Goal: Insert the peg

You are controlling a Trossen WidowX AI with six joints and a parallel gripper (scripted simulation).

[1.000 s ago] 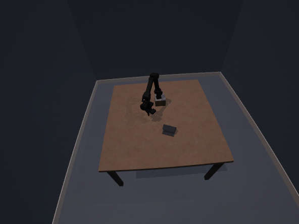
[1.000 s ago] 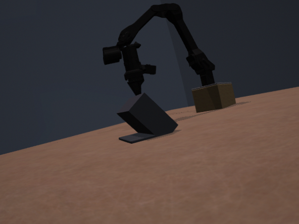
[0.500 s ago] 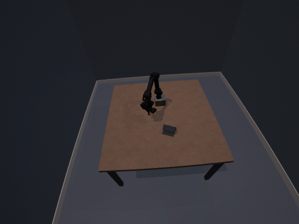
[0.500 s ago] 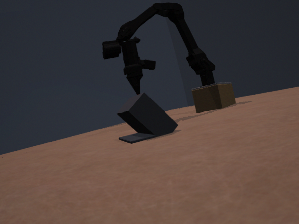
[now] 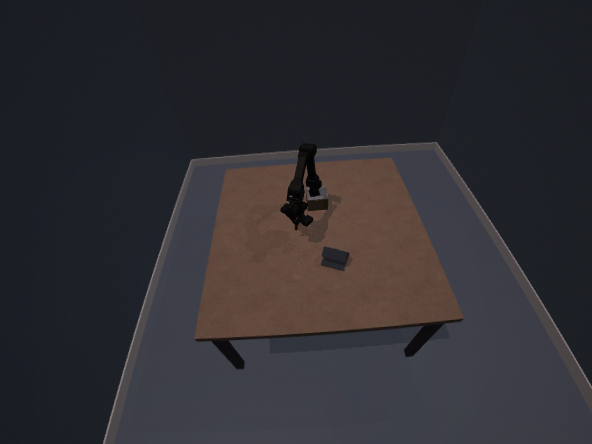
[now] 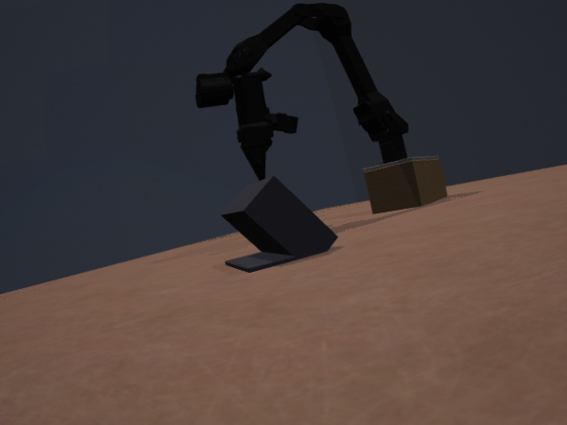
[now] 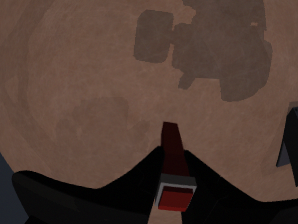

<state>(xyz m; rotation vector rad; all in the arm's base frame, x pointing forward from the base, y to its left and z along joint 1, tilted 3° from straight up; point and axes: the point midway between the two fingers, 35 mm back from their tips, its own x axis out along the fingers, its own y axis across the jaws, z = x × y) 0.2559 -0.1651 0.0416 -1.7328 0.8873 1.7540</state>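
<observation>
Right now my gripper tip is 200 mm short of the sloped panel, 180 mm to the right of it and 70 mm above it. The rest, counted from my gripper tip: peg: 20 mm above.
</observation>
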